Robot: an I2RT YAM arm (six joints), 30 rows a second.
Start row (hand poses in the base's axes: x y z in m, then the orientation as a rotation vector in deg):
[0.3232, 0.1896, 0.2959, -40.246, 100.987, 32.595]
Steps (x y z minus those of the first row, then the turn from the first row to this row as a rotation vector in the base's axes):
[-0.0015, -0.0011, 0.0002, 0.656, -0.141, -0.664]
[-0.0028, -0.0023, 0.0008, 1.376, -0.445, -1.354]
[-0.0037, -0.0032, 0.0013, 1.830, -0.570, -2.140]
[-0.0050, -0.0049, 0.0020, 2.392, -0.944, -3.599]
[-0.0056, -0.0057, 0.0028, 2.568, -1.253, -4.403]
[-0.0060, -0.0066, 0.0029, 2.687, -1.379, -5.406]
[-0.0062, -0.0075, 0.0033, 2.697, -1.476, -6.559]
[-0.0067, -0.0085, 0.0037, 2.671, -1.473, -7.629]
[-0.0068, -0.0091, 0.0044, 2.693, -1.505, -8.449]
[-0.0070, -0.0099, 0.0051, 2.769, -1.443, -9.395]
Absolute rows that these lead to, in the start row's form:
[0.3217, 0.1885, 0.2961, -39.207, 100.769, 32.636]
[0.3204, 0.1873, 0.2967, -38.131, 100.376, 32.640]
[0.3195, 0.1864, 0.2972, -37.121, 100.276, 32.433]
[0.3182, 0.1847, 0.2979, -35.469, 100.060, 31.749]
[0.3176, 0.1839, 0.2987, -34.671, 99.895, 31.216]
[0.3172, 0.1830, 0.2988, -33.697, 99.963, 30.580]
[0.3170, 0.1821, 0.2992, -32.656, 100.129, 29.763]
[0.3165, 0.1811, 0.2996, -31.695, 100.375, 29.016]
[0.3164, 0.1805, 0.3003, -30.937, 100.511, 28.463]
[0.3162, 0.1797, 0.3010, -30.008, 100.732, 27.909]

